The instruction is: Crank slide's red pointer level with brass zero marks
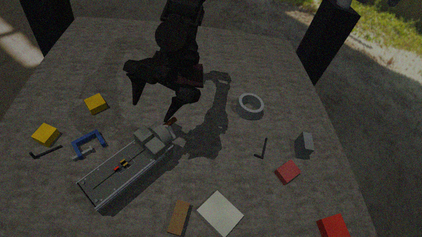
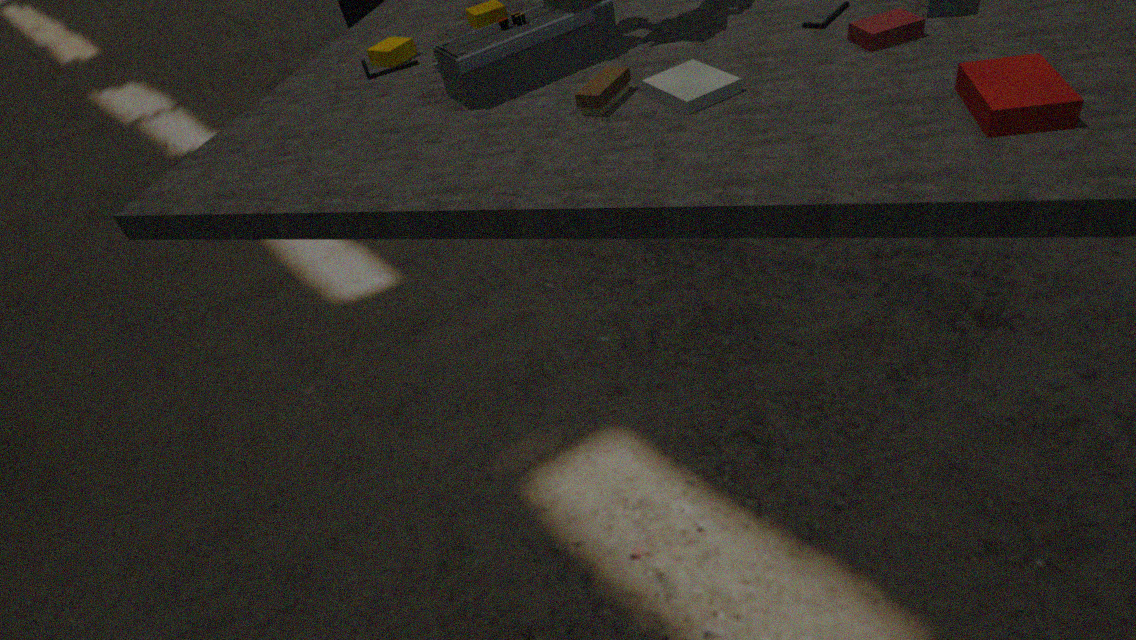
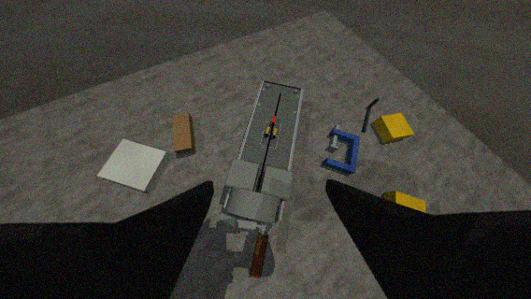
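My gripper tip is now 12 cm above the brown crank handle, 7 cm past it and 4 cm to the right of it. Round my gripper tip: white plate: 21 cm to the left, 18 cm below, 18 cm ahead; red pointer: 11 cm below, 11 cm ahead, 7 cm to the right; brown block: 20 cm ahead, 18 cm below, 10 cm to the left.
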